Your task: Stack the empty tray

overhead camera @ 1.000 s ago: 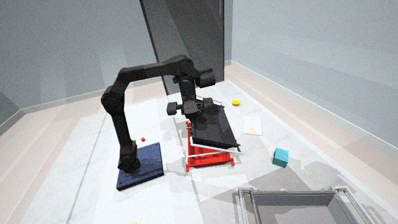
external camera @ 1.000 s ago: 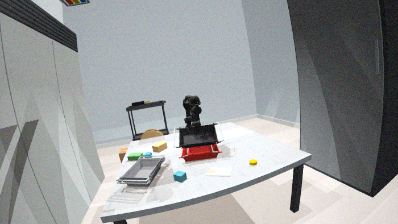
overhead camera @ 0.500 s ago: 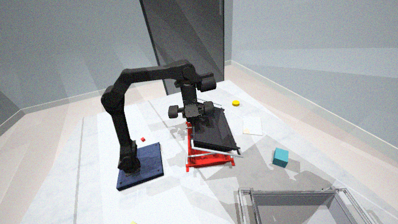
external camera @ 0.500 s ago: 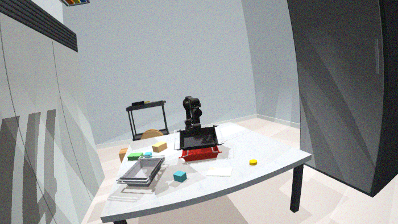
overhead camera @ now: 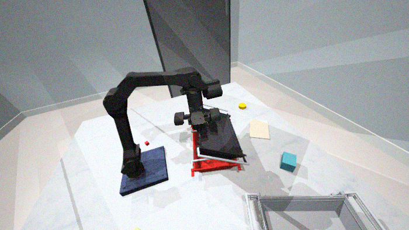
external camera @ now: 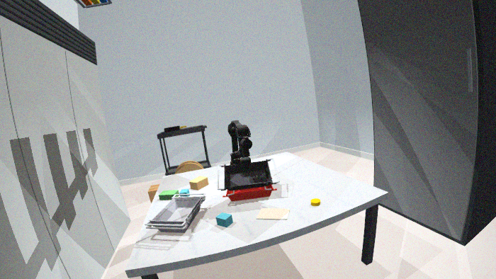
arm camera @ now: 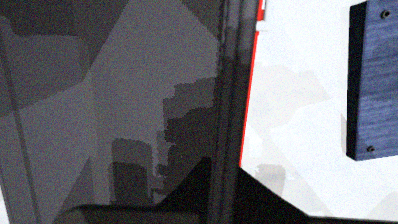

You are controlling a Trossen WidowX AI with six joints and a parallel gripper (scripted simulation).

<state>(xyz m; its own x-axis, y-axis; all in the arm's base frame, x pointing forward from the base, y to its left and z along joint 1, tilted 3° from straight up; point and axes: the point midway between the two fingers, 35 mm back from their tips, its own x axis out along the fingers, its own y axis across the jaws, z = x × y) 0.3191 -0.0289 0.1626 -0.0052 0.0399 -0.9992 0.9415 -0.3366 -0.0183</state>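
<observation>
My gripper tip is 8 cm short of the black tray, 3 cm to the left of it and 1 cm above it. Round my gripper tip: yellow disc 40 cm ahead, 21 cm to the left, 14 cm below; cream sheet 35 cm ahead, 14 cm below, 1 cm to the right.
</observation>
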